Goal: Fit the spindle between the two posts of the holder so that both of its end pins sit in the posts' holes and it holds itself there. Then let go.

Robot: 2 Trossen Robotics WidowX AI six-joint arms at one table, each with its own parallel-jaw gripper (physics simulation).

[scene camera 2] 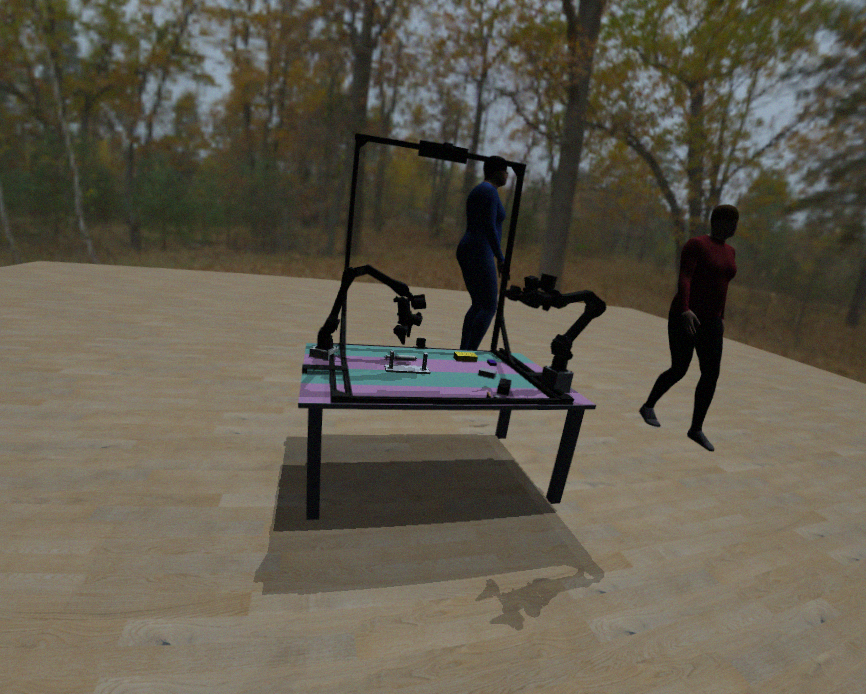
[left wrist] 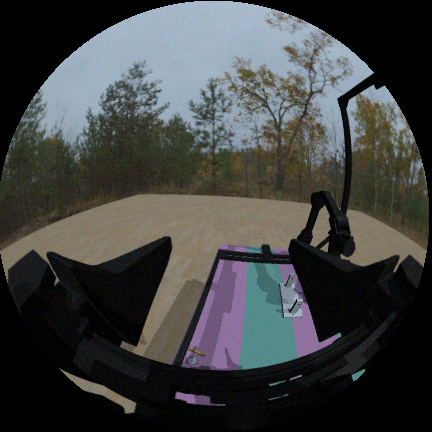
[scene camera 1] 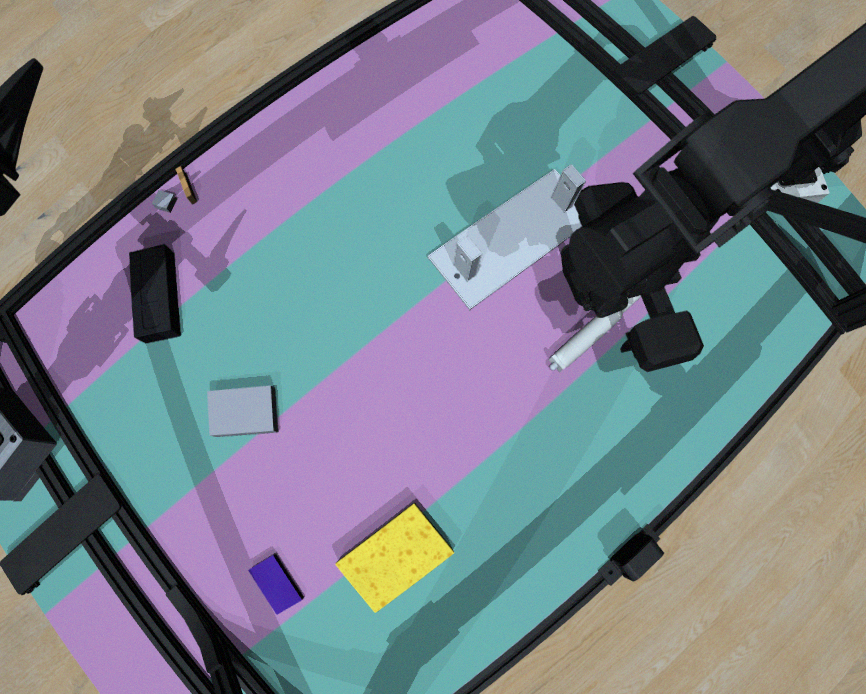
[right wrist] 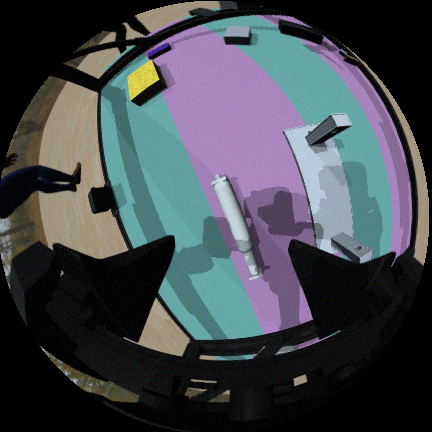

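Seen in the pictures: left gripper, fingertip midpoint: (scene camera 2: 507, 294) (left wrist: 232, 244) (scene camera 1: 8, 34); right gripper, fingertip midpoint: (scene camera 2: 406, 340) (right wrist: 234, 244); left arm's base, origin of the base link: (scene camera 2: 558, 369); right arm's base, origin of the base link: (scene camera 2: 324, 347).
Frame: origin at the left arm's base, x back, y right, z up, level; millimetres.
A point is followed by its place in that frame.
Note:
The white spindle (scene camera 1: 585, 339) @(x -560, y 449, z -74 mm) (right wrist: 234, 215) @(x -567, y 447, z -74 mm) lies on the striped table top beside the holder, its narrower end partly hidden by the right arm in scene camera 1. The holder's pale base plate (scene camera 1: 520, 245) @(x -605, y 320, z -88 mm) (left wrist: 287, 297) @(x -615, y 296, z -88 mm) (scene camera 2: 406, 370) @(x -626, y 278, z -88 mm) carries two upright posts; one post (scene camera 1: 466, 260) @(x -529, y 294, z -29 mm) (right wrist: 327, 130) @(x -538, y 303, z -32 mm) and the other post (scene camera 1: 568, 186) @(x -683, y 323, z -39 mm) (right wrist: 352, 247) @(x -677, y 327, z -37 mm) have nothing between them. My right gripper (right wrist: 234, 244) @(x -576, y 446, z 2 mm) (scene camera 2: 399, 338) @(x -576, y 446, z 2 mm) is open and empty, pointing down above the spindle; its fingertips are hidden in scene camera 1. My left gripper (left wrist: 232, 244) @(x -350, y 0, z 324 mm) (scene camera 2: 511, 292) @(x -350, y 0, z 324 mm) is open and empty, raised far from both.
A yellow sponge (scene camera 1: 394, 556) @(x -237, y 440, z -66 mm) (right wrist: 145, 81) @(x -269, y 440, z -66 mm), a purple block (scene camera 1: 276, 584) @(x -122, y 363, z -81 mm), a grey block (scene camera 1: 242, 410) @(x -246, y 207, z -71 mm) and a black block (scene camera 1: 154, 293) @(x -273, y 29, z -62 mm) stand on the table. A small orange piece (scene camera 1: 185, 185) @(x -396, y -51, z -72 mm) and a small grey piece (scene camera 1: 164, 200) @(x -364, y -65, z -81 mm) lie near the upper left frame bar. Black bars surround the table top.

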